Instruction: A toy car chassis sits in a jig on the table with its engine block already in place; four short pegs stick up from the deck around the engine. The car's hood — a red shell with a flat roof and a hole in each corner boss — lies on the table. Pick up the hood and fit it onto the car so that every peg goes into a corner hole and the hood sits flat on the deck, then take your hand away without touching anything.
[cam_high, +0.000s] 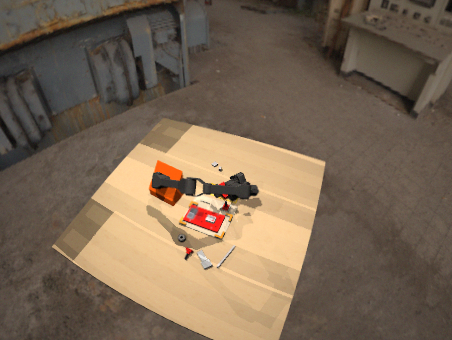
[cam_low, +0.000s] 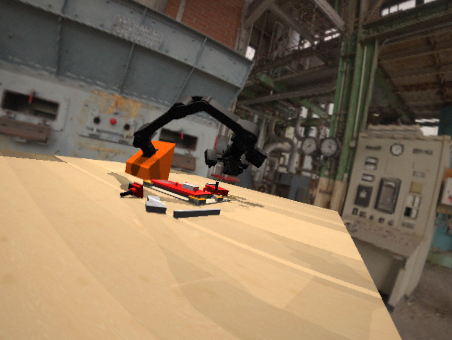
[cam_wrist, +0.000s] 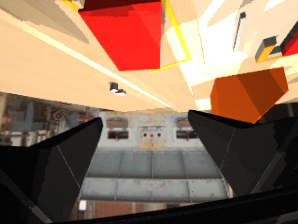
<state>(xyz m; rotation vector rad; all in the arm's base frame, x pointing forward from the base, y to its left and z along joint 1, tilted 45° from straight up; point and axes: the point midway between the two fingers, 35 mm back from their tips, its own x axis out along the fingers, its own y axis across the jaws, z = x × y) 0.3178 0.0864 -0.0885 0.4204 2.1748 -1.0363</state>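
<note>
My gripper tip is now 10 cm above the red hood and 2 cm to the right of it. From my gripper tip the other things lie so: thin grey rod 35 cm to the right, 19 cm ahead, 10 cm below.
</note>
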